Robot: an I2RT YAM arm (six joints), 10 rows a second.
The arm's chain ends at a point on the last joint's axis. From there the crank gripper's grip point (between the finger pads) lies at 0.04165 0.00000 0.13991 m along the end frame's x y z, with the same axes.
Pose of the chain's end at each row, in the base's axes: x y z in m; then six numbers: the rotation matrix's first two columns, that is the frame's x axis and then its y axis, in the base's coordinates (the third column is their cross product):
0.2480 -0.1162 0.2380 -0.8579 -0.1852 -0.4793 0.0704 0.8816 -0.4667
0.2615 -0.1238 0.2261 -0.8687 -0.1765 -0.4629 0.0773 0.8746 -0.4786
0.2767 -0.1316 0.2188 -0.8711 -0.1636 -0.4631 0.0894 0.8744 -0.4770
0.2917 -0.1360 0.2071 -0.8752 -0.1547 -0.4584 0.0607 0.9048 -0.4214
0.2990 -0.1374 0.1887 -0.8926 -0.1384 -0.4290 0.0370 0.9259 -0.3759
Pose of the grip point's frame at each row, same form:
0.2835 -0.1847 0.1140 -0.8579 -0.1852 -0.4793 0.0704 0.8816 -0.4667
0.2938 -0.1943 0.1024 -0.8687 -0.1765 -0.4629 0.0773 0.8746 -0.4786
0.3080 -0.2023 0.0950 -0.8711 -0.1636 -0.4631 0.0894 0.8744 -0.4770
0.3224 -0.1979 0.0785 -0.8752 -0.1547 -0.4584 0.0607 0.9048 -0.4214
0.3247 -0.1923 0.0559 -0.8926 -0.1384 -0.4290 0.0370 0.9259 -0.3759

